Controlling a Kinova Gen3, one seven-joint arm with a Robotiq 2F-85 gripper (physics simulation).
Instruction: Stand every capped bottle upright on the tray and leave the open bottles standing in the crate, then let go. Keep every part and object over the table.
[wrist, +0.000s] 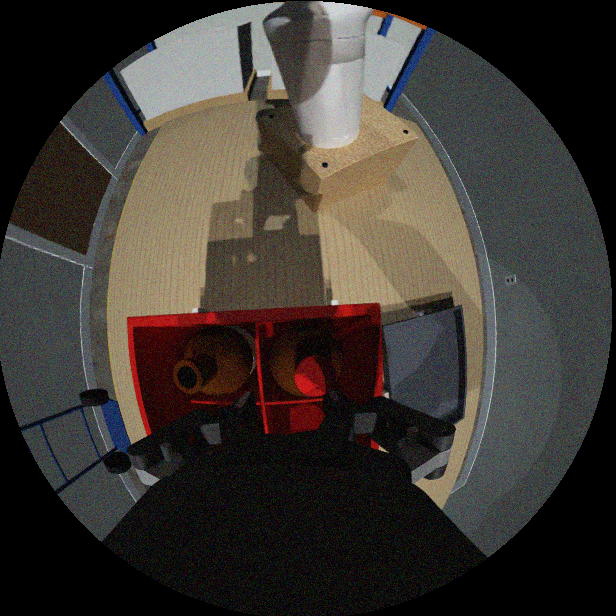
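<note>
A red crate (255, 367) with dividers lies below the wrist camera. Its left cell holds a brown bottle (212, 362) with an open dark mouth (186, 376). The cell to its right holds a brown bottle (301, 362) with a red cap (311, 376). A grey tray (425, 362) sits right beside the crate and looks empty. My gripper (287, 409) hangs above the crate, its fingers spread on either side of the middle divider. It is open and holds nothing. The right finger is close to the capped bottle. The crate's near cells are hidden by the gripper body.
The arm's white base column (330, 74) stands on a wooden mount block (356, 155) at the far end of the table. The table's rounded edge runs close past the tray on the right (485, 321) and past the crate on the left (100, 321).
</note>
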